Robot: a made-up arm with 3 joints. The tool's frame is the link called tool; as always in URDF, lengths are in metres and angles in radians. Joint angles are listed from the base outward. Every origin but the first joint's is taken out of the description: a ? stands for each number. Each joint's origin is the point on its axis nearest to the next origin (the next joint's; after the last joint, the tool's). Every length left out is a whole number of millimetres.
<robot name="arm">
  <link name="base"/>
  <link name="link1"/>
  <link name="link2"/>
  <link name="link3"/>
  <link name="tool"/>
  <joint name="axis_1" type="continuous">
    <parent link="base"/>
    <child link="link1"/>
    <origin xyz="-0.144 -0.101 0.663" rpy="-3.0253 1.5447 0"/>
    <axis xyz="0 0 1"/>
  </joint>
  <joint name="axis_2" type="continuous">
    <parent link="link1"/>
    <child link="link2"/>
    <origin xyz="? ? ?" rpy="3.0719 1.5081 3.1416"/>
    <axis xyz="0 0 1"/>
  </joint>
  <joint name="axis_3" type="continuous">
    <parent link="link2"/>
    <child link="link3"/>
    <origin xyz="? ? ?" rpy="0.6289 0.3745 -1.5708"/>
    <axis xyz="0 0 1"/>
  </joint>
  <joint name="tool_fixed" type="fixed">
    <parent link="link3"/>
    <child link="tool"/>
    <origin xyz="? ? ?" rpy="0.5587 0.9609 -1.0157"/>
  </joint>
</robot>
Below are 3 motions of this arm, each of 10 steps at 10 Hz.
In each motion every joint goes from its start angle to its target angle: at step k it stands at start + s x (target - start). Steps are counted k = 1, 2, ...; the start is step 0. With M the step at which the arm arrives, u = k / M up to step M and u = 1 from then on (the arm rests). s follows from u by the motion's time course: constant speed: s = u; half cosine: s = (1 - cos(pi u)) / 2; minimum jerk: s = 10 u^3 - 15 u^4 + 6 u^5.
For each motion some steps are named. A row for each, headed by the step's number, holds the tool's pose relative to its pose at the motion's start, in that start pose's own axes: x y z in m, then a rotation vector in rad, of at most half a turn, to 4 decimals.
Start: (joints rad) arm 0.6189 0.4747 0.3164
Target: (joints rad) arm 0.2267 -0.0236 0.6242
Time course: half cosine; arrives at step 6
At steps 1, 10:
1: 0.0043 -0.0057 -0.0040 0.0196 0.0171 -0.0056
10: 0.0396 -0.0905 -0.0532 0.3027 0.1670 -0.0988

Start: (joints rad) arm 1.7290 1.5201 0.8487
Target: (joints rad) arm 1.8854 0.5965 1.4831
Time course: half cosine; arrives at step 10
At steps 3, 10:
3: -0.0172 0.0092 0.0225 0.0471 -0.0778 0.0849
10: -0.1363 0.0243 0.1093 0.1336 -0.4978 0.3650

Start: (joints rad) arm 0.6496 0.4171 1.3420
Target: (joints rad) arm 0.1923 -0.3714 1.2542
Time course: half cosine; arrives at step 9
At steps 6, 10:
6: -0.0360 -0.1682 -0.0291 0.6894 -0.1839 -0.1208
10: -0.0579 -0.2220 -0.0655 0.9070 -0.2536 -0.2042

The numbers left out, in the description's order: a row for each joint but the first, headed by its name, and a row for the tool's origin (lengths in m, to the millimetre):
axis_2: -0.127 -0.052 0
axis_3: 0.071 0.009 0
tool: 0.047 -0.263 0

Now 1 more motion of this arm.
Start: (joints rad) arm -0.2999 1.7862 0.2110
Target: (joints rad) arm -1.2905 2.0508 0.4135
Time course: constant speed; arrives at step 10
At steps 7, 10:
7: 0.0506 0.1156 -0.2406 -0.3192 0.6989 0.3117
10: 0.0039 0.1563 -0.3436 -0.4358 0.9807 0.5016

